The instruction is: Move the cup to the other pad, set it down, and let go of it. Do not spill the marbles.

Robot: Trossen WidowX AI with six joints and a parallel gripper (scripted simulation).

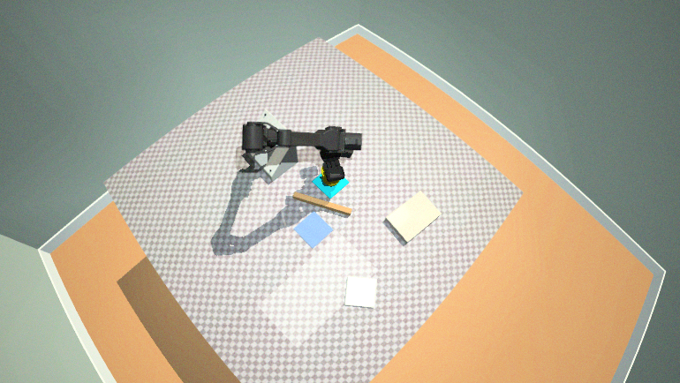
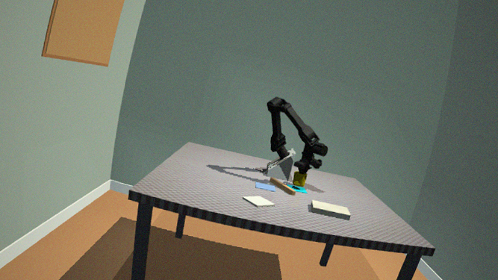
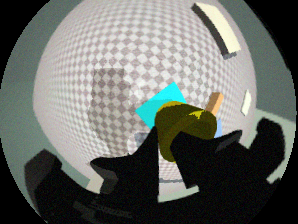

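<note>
Right now my gripper tip is 6 cm above the cyan pad, 3 cm short of it and 1 cm to the left of it. Also, from my gripper tip: light blue pad: 18 cm to the right, 14 cm ahead, 6 cm below; then yellow cup: 2 cm ahead, 1 cm to the right; then wooden bar: 10 cm to the right, 8 cm ahead, 5 cm below.
</note>
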